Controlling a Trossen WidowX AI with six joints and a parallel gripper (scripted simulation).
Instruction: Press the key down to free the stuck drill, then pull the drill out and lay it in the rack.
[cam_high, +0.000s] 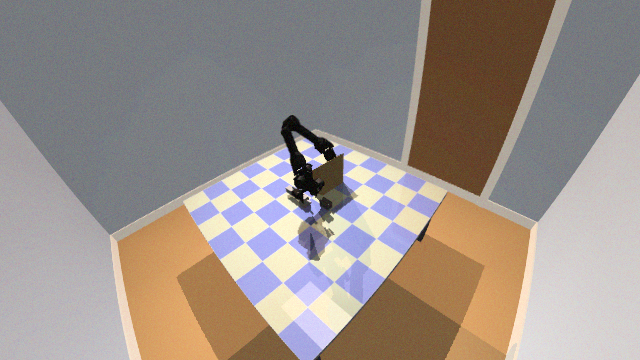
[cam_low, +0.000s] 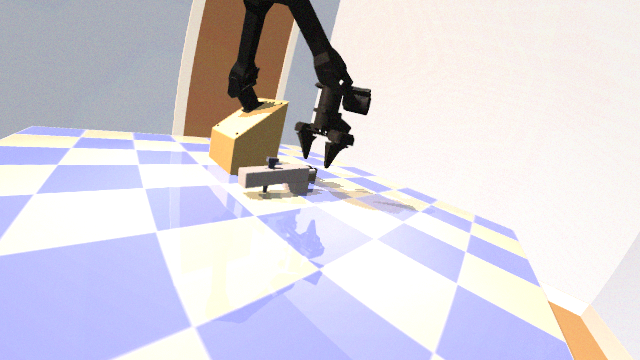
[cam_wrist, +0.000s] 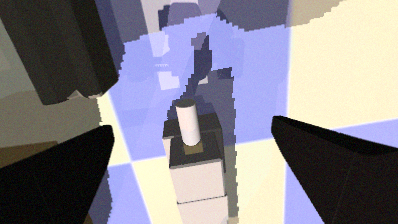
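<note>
Now: gripper tip 6 cm to the left of the drill and 3 cm above it. Round my gripper tip: dark block: 8 cm behind, 4 cm to the left, 6 cm below; grey block housing: 1 cm ahead, 11 cm to the right, 4 cm below; blue-grey key: 1 cm ahead, 14 cm to the right, 2 cm below.
</note>
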